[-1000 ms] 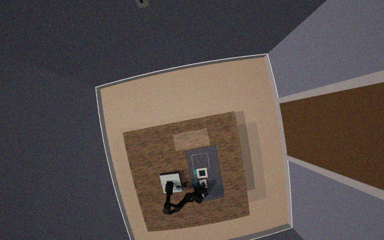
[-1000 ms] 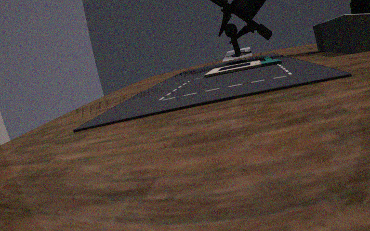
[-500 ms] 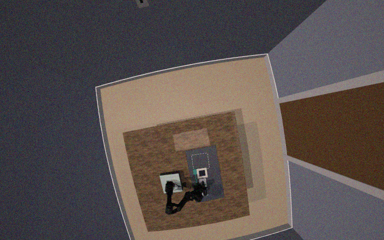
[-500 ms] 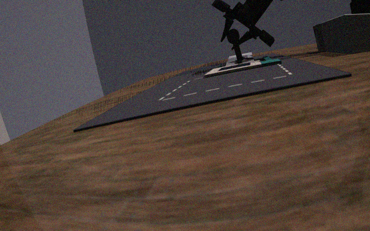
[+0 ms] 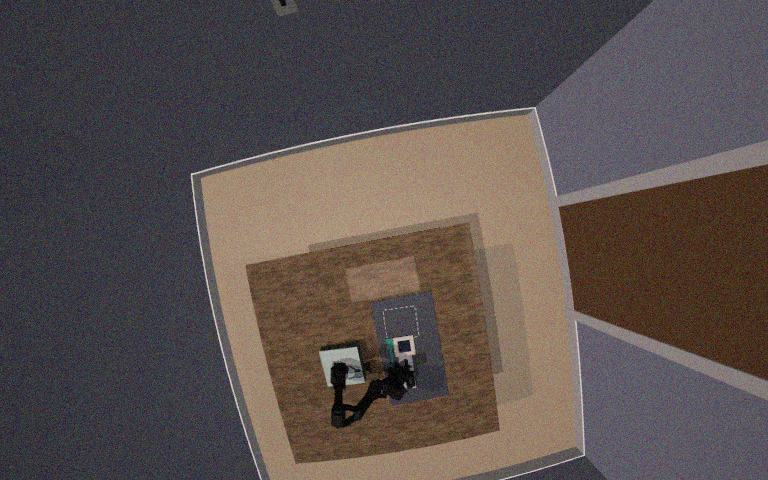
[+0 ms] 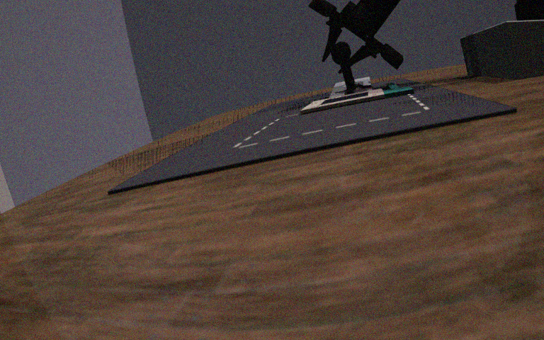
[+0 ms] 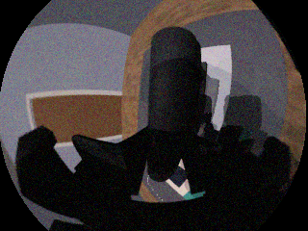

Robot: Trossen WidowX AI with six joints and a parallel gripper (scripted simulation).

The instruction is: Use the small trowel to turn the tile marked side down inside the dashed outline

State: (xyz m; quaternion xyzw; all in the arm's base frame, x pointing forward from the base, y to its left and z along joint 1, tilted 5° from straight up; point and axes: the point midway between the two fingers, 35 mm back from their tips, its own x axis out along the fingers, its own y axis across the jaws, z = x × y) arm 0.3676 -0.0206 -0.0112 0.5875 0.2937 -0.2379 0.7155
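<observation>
Right now my gripper tip is 40 mm past the tile, 120 mm to the right of it and 50 mm above it. The rest, counted from my gripper tip: teal-handled trowel: 110 mm behind, 90 mm to the left, 50 mm below.
</observation>
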